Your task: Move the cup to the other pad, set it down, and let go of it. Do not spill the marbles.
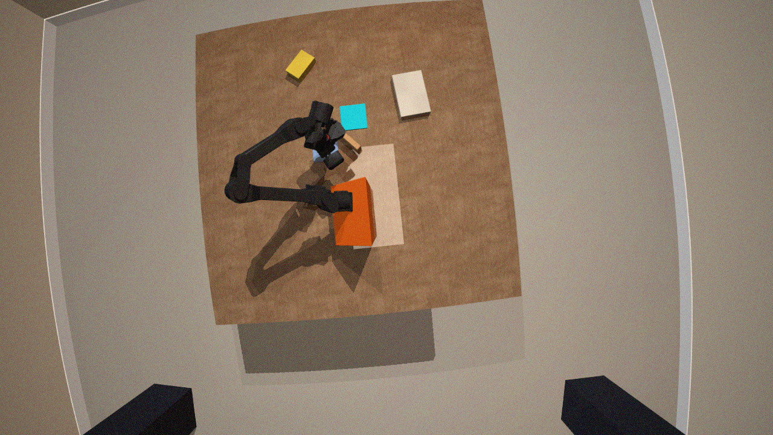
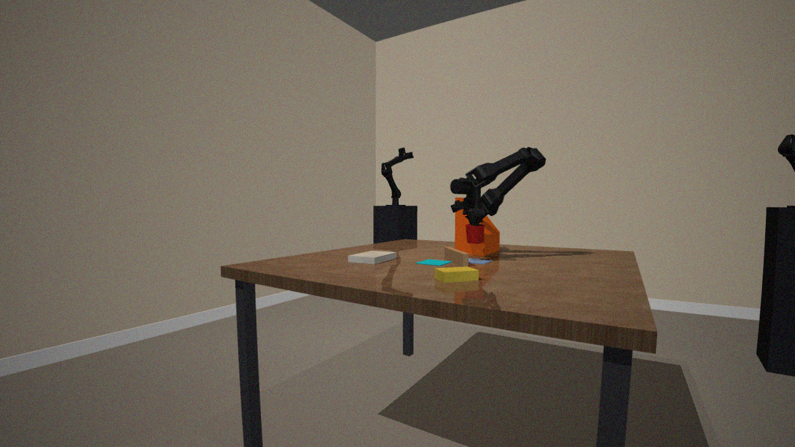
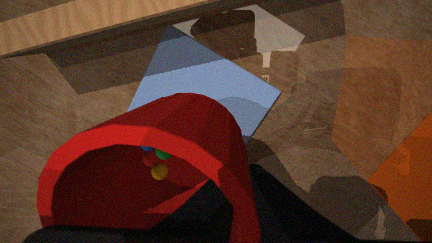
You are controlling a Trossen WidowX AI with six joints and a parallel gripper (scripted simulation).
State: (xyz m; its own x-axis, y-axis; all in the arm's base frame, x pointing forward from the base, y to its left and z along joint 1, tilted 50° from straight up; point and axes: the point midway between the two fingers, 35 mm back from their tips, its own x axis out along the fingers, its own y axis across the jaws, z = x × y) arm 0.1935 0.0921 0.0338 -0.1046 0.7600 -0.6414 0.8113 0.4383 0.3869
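My gripper tip is 150 mm short of the cyan pad, 120 mm above it and 90 mm to the left of it. The rest, counted from my gripper tip: red cup: 20 mm to the left, 20 mm ahead; wooden bar: 90 mm below, 90 mm ahead, 30 mm to the right; light blue pad: 120 mm below, 30 mm to the left, 20 mm ahead.
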